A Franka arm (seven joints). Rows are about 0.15 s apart.
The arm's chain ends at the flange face. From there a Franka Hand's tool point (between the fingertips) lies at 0.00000 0.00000 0.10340 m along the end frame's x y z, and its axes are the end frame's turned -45 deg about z.
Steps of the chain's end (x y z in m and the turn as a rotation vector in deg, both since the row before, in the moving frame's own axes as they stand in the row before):
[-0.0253, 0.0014, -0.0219, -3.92, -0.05, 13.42]
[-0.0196, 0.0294, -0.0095, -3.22, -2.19, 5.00]
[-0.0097, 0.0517, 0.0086, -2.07, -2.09, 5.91]
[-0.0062, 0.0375, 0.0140, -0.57, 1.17, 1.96]
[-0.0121, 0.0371, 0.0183, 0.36, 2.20, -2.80]
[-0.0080, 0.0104, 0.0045, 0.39, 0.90, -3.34]
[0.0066, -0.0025, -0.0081, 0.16, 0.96, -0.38]
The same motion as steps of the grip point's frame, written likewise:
[-0.0245, -0.0126, -0.0221, -2.74, -2.81, 13.42]
[-0.0416, 0.0079, -0.0097, -0.73, -3.83, 5.00]
[-0.0487, 0.0294, 0.0085, 0.01, -2.94, 5.91]
[-0.0302, 0.0244, 0.0140, -1.23, 0.42, 1.96]
[-0.0315, 0.0199, 0.0182, -1.30, 1.81, -2.80]
[-0.0113, 0.0023, 0.0045, -0.36, 0.91, -3.34]
[0.0079, 0.0039, -0.0081, -0.57, 0.79, -0.38]

